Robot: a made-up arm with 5 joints. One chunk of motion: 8 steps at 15 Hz.
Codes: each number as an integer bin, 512 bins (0 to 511) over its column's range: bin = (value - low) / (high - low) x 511, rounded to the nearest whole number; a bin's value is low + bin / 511 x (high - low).
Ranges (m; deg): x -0.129..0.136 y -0.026..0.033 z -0.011..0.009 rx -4.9..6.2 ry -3..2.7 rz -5.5..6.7
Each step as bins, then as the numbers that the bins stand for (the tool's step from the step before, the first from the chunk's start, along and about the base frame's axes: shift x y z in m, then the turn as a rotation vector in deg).
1 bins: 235 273 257 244 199 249
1 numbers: -0.00713 0.00552 -0.00094 0.400 -0.780 0.445
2 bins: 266 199 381 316 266 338
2 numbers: 0.00895 -0.00302 0.00391 1.964 -0.033 2.570
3 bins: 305 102 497 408 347 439
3 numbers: 0.02917 -0.01422 0.00845 3.963 0.871 4.981
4 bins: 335 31 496 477 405 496
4 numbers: 0.04473 -0.02242 0.00841 5.461 1.518 6.342
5 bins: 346 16 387 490 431 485
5 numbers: 0.05043 -0.02415 0.00415 5.744 1.808 6.079
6 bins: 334 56 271 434 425 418
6 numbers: 0.04421 -0.01953 -0.00039 4.527 1.741 4.480
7 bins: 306 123 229 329 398 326
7 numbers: 0.02969 -0.01180 -0.00204 2.247 1.440 2.283
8 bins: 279 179 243 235 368 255
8 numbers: 0.01569 -0.00533 -0.00149 0.205 1.105 0.588
